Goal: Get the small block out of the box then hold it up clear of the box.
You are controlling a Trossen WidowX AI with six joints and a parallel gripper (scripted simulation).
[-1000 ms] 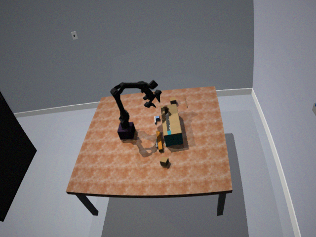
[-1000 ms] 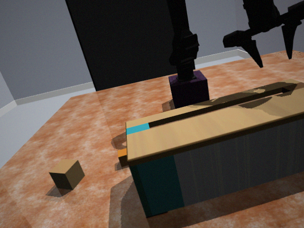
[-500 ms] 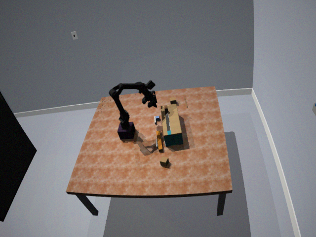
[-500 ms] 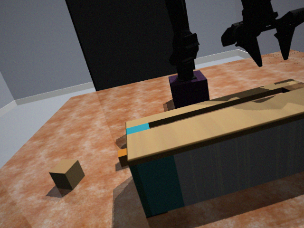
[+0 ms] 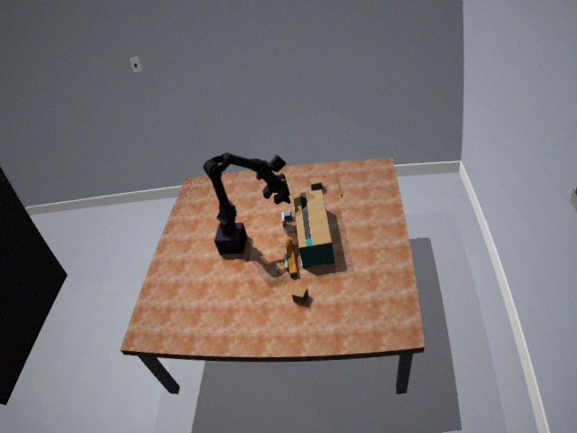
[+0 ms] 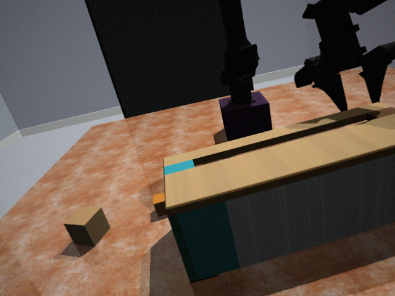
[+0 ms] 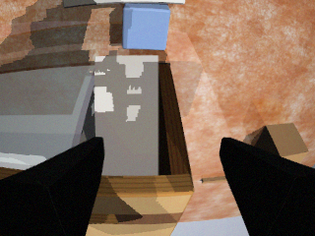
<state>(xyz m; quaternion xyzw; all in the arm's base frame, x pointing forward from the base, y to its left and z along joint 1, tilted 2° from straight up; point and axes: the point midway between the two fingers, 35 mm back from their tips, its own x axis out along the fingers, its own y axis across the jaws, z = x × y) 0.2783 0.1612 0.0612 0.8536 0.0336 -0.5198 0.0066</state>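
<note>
Right now my gripper tip is 20 mm past the light-blue block, 10 mm to the left of it and 100 mm above it. From my gripper tip the other things lie so: box 70 mm ahead, 170 mm to the right, 50 mm below.
</note>
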